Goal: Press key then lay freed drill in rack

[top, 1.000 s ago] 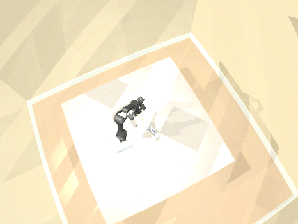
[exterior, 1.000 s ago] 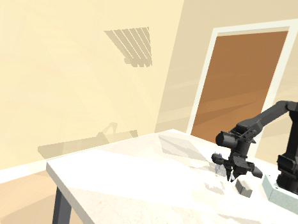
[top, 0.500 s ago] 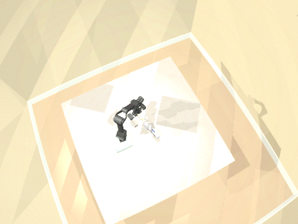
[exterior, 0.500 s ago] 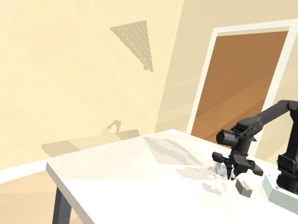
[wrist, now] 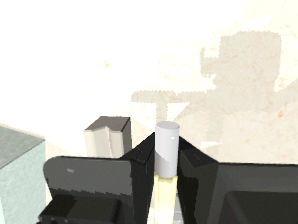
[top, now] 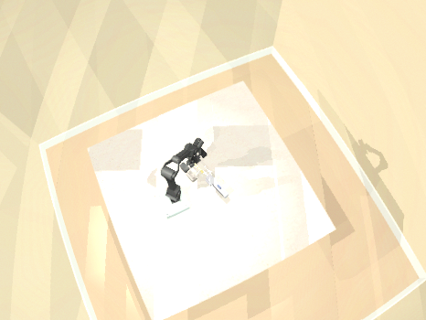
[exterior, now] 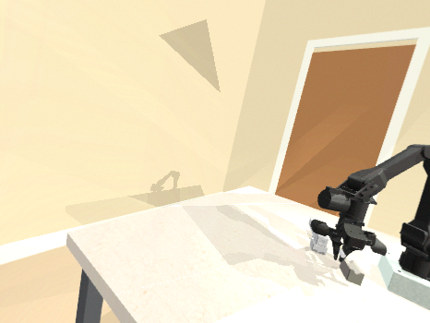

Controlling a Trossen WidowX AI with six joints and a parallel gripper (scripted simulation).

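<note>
Now: the drill 10 mm ahead of my gripper tip, 40 mm to the right of it and 30 mm above it. The rest, counted from my gripper tip: grey rack: 40 mm behind, 60 mm to the right, 30 mm below; blue key: 90 mm ahead, 210 mm to the right.
</note>
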